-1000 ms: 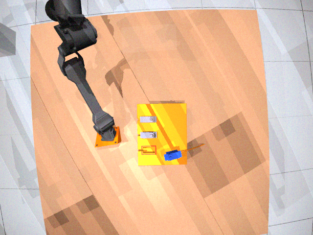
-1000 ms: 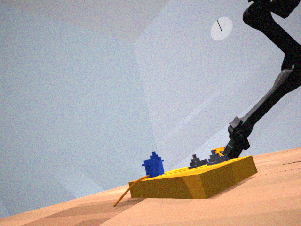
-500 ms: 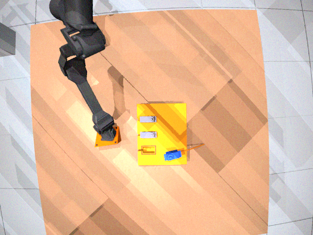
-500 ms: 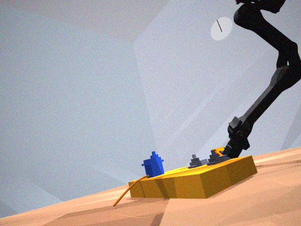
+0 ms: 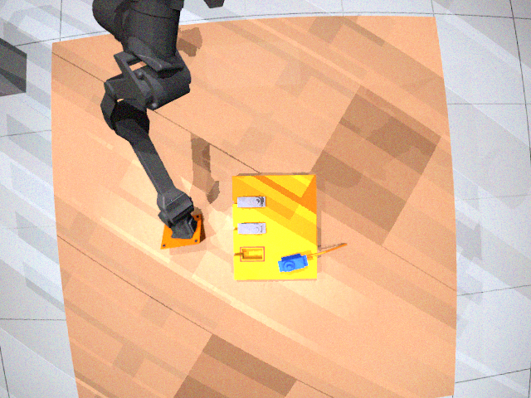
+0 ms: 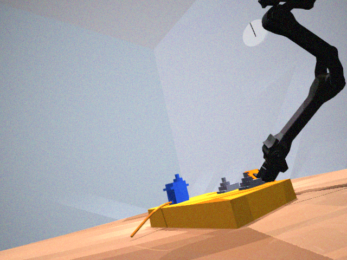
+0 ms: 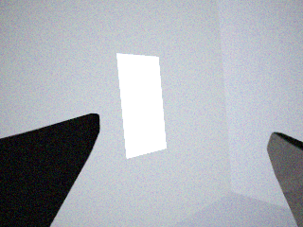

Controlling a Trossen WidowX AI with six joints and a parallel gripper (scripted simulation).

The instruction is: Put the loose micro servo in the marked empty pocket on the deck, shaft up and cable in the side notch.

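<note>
Right now the yellow deck is 150 mm ahead of my gripper tip, 410 mm to the right of it and 640 mm below it.
</note>
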